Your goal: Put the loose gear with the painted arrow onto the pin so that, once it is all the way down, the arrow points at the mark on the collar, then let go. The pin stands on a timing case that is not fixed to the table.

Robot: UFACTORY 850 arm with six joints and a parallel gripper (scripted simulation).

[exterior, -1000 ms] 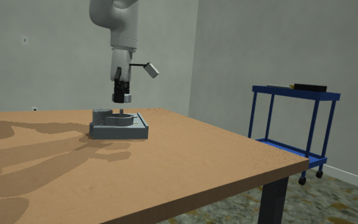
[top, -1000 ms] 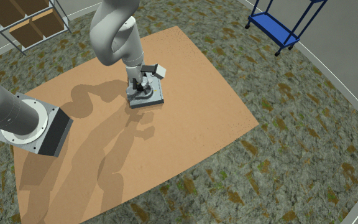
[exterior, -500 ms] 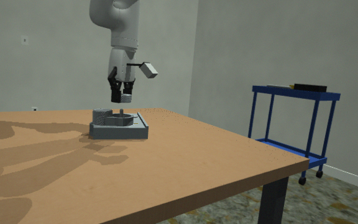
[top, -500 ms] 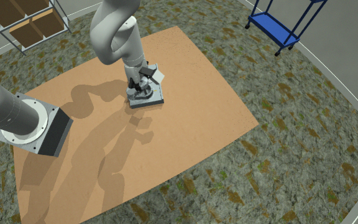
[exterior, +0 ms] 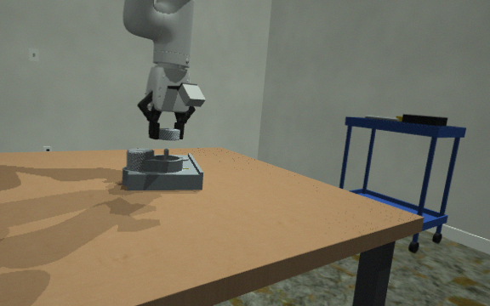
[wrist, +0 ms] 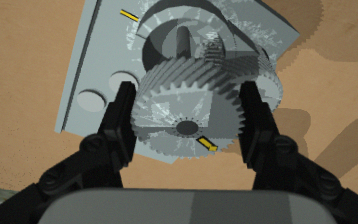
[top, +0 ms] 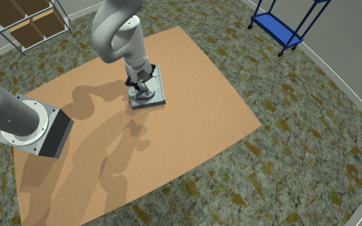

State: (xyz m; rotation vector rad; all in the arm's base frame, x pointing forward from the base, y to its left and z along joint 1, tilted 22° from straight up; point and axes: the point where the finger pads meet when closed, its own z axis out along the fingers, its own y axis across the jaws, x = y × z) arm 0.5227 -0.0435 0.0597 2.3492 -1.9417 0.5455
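The loose gear lies right at my hand. From my hand the other things lie so: grey pin 2 cm behind, 8 cm to the left, 9 cm below.
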